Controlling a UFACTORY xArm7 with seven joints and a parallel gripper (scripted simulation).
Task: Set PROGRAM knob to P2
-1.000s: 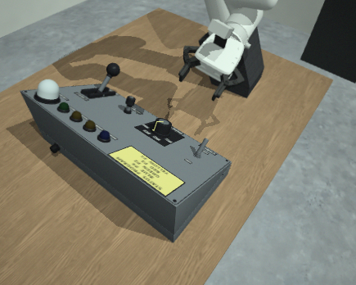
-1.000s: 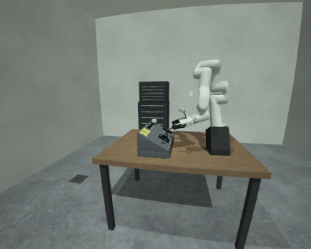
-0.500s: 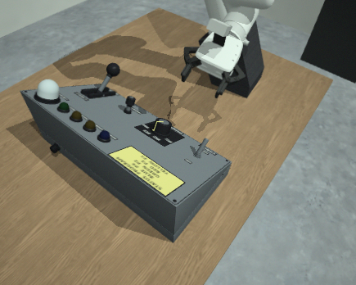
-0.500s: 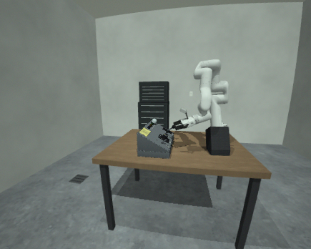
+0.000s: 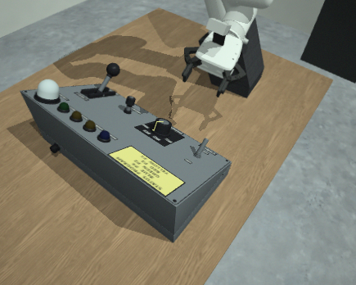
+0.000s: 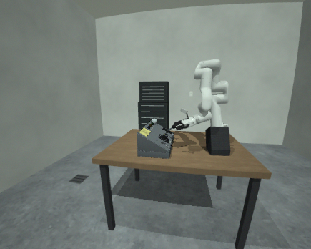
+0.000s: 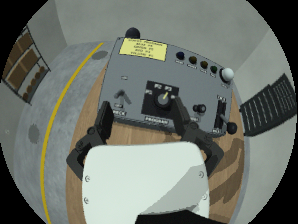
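My gripper is now 18 cm to the left of the small slider knob, 10 cm above it and 6 cm short of it. Also, from my hand: metal toggle switch 11 cm below, 10 cm ahead, 5 cm to the left; then grey console 13 cm to the right, 13 cm below, 11 cm ahead; then ball-topped lever 30 cm to the right, 10 cm below, 2 cm ahead.
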